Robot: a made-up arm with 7 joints.
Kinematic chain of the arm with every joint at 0, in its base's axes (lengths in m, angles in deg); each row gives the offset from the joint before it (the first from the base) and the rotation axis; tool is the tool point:
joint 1: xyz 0 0 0 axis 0 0.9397 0.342
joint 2: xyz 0 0 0 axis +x
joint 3: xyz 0 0 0 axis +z
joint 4: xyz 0.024 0 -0.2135 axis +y
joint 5: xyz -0.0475 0 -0.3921 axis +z
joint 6: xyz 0 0 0 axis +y
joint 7: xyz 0 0 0 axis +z
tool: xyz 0 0 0
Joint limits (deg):
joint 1: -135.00..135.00
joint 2: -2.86..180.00
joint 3: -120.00..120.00
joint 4: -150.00..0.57
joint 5: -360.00..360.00
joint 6: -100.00..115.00
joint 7: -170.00..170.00
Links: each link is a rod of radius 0.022 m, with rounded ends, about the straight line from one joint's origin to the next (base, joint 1, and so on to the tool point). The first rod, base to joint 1, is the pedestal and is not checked.
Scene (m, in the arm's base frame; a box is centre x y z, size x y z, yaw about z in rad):
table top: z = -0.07
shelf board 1: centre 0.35 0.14 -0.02 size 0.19 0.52 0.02 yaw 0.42
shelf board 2: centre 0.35 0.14 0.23 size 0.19 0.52 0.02 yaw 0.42
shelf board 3: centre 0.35 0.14 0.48 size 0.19 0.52 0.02 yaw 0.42
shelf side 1: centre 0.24 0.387 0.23 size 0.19 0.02 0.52 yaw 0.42
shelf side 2: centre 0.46 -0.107 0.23 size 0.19 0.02 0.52 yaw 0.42
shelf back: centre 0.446 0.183 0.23 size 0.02 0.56 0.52 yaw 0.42
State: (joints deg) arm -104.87 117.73 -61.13 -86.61 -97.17 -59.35 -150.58
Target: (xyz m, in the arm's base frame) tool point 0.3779 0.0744 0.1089
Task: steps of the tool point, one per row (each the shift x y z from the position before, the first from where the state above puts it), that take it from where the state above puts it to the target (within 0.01 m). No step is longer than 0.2 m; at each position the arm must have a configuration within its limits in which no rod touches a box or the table.
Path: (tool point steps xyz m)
1: 0.0287 -0.1376 -0.0025
2: -0.0194 -0.1430 -0.0203
3: -0.0556 -0.1250 -0.0499
4: 0.0346 -0.0040 -0.0803
5: 0.0132 0.0014 -0.0819
6: 0.0840 0.1207 -0.0021
7: 0.0344 0.1456 -0.0251

